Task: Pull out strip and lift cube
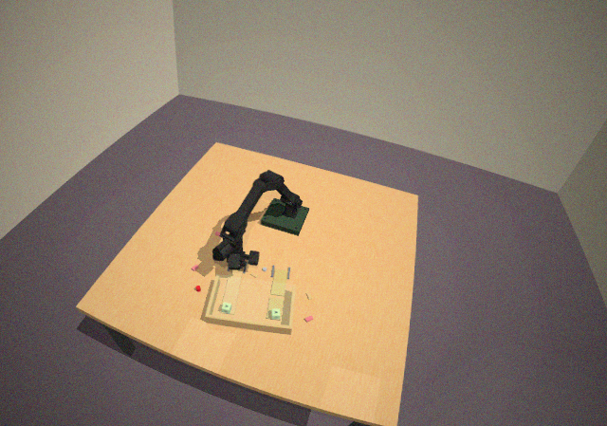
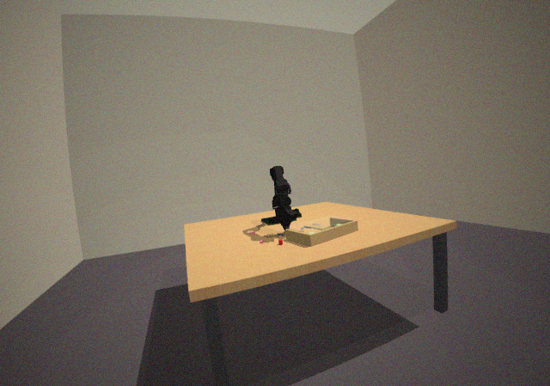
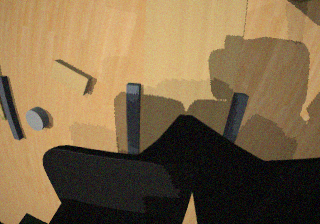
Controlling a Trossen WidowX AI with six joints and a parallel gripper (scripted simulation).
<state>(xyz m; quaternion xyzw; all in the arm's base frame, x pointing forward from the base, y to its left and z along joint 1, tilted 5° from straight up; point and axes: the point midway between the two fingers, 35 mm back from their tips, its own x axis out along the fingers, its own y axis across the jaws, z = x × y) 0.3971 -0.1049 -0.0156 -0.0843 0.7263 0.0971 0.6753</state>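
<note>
Right now the grey disc is 4 cm behind my gripper tip and 11 cm to the left of it. Round my gripper tip: red piece (17 cm ahead, 10 cm to the right, 1 cm above); pale green cross-hatched strip (19 cm to the left).
</note>
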